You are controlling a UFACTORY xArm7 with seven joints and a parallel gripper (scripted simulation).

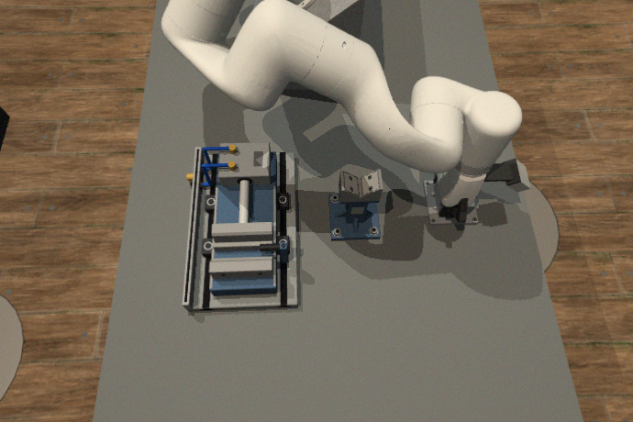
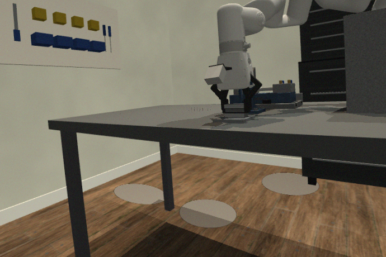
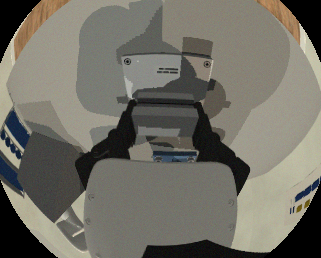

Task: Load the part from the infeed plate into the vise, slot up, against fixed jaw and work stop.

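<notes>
The part is 10 mm to the left of my hand and 10 mm below it. Also, from my hand: V-block post 30 mm ahead, 170 mm to the right, 20 mm above; cylinder rod 40 mm ahead, 370 mm to the right, 40 mm above; work stop 120 mm ahead, 320 mm to the right, 50 mm above.
</notes>
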